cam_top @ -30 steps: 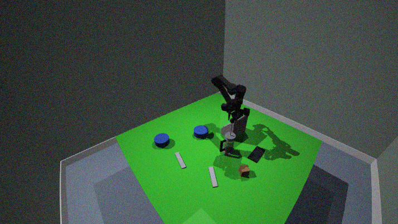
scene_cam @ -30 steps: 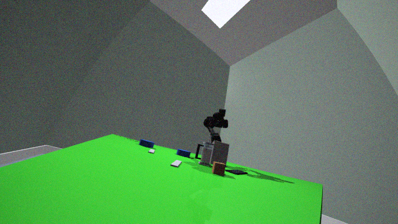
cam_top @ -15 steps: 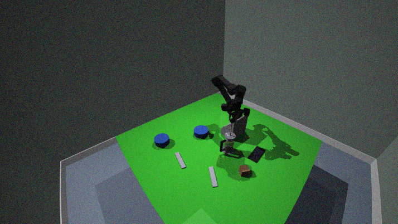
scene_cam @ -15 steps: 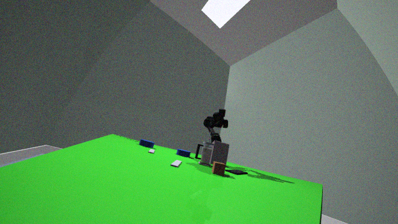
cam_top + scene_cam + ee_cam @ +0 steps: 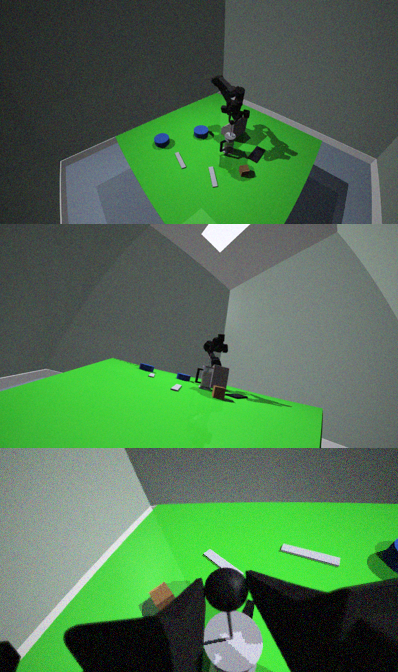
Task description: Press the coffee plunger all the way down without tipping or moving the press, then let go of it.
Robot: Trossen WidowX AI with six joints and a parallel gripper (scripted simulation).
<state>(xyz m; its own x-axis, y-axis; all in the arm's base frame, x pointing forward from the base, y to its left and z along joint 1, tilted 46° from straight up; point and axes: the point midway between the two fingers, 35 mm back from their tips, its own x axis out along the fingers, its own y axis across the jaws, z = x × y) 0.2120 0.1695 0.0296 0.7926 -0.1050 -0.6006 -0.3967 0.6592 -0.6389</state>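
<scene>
Right now my gripper tip is 1 cm short of the coffee press, 1 cm to the left of it and 13 cm above it. Also, from my gripper tip: brown cube: 6 cm ahead, 20 cm to the left, 24 cm below; dark flat slab: 14 cm behind, 17 cm to the left, 26 cm below.
</scene>
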